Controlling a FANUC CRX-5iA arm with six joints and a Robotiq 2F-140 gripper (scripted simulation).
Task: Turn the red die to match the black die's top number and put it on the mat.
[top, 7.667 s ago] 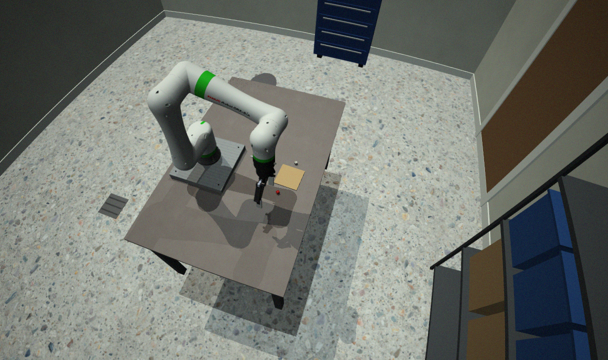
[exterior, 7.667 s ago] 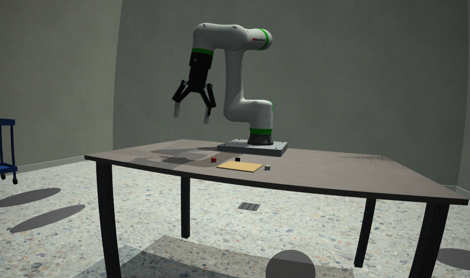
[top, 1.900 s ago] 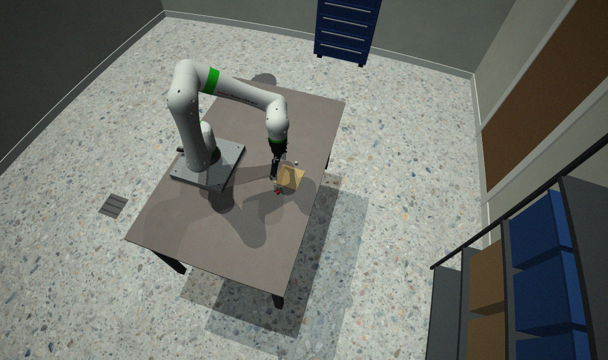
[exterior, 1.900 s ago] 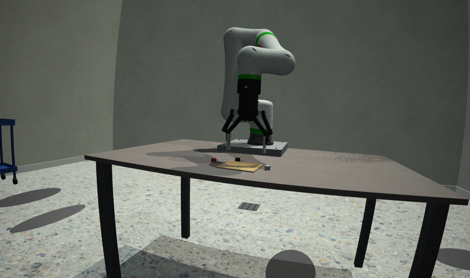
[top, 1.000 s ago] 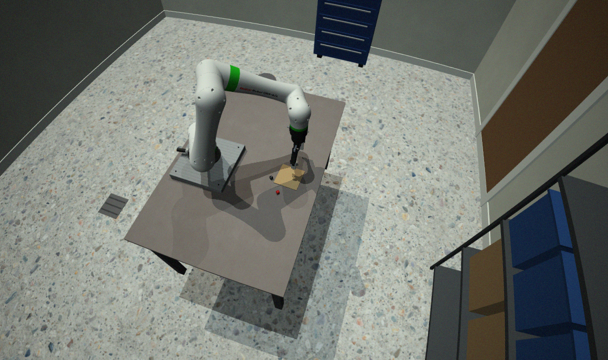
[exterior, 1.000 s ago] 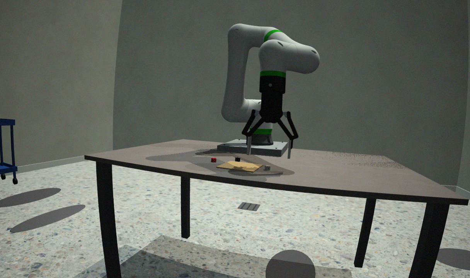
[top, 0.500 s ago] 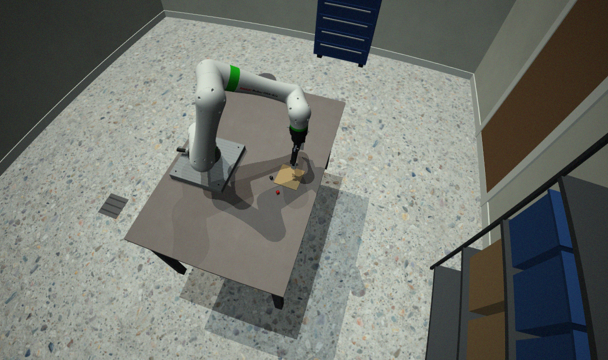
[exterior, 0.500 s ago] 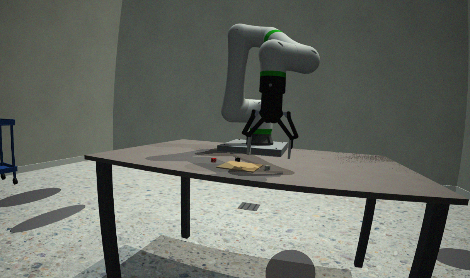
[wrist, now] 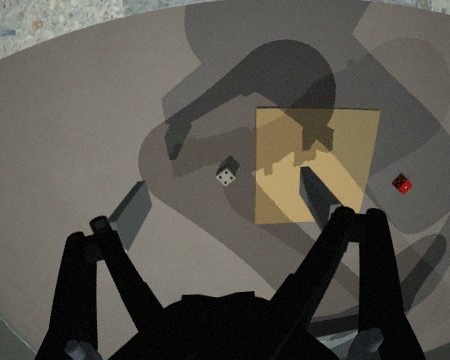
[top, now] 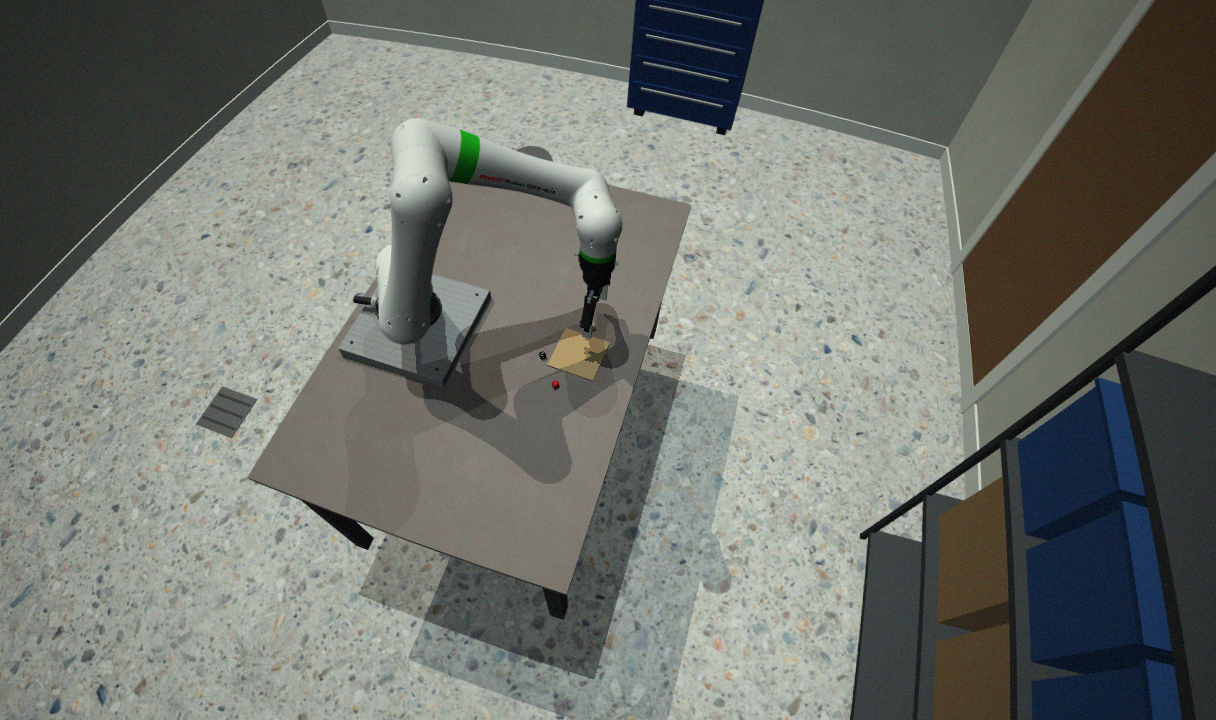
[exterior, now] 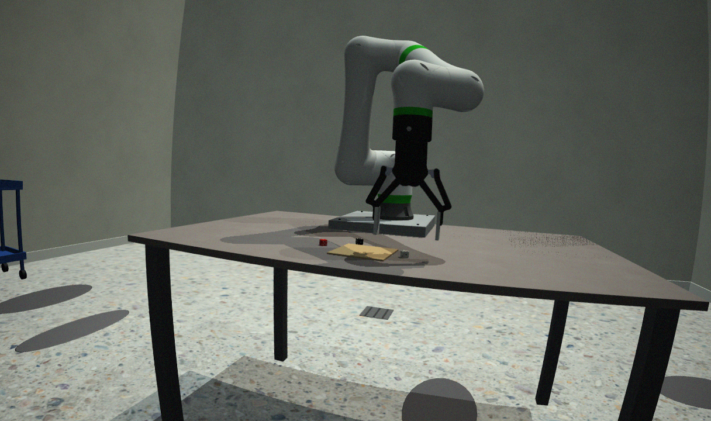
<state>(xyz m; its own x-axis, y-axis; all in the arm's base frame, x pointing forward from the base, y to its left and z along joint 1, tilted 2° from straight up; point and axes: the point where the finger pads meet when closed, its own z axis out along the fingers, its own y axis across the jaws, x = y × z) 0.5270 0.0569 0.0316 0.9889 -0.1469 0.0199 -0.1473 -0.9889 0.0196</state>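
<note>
Now: the white die 10 mm behind my hand and 50 mm below it. Round my hand: tan mat 30 mm behind, 100 mm to the right, 60 mm below; red die 70 mm behind, 220 mm to the right, 50 mm below; black die 130 mm behind, 130 mm to the right, 50 mm below.
</note>
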